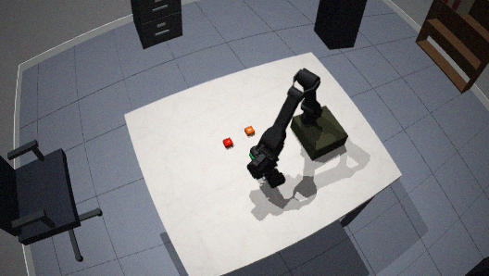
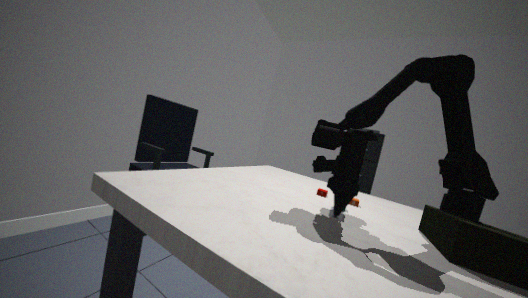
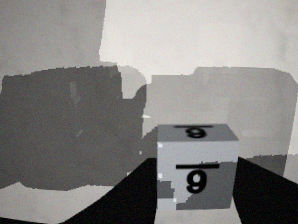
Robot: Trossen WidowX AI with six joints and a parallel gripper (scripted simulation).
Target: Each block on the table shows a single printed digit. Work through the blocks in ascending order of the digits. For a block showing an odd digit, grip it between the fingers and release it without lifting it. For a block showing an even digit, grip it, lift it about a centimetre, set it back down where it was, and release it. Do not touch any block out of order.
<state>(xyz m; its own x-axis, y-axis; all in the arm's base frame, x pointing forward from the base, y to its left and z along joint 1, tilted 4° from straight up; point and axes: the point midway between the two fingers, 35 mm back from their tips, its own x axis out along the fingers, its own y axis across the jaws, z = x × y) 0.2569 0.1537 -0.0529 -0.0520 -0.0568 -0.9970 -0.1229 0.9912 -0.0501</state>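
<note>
The orange block is 220 mm to the right of my gripper tip and 10 mm behind it. The rest, counted from my gripper tip: white block right at my gripper tip; then green block 100 mm to the right, 10 mm ahead; then red block 190 mm to the right, 90 mm ahead.
</note>
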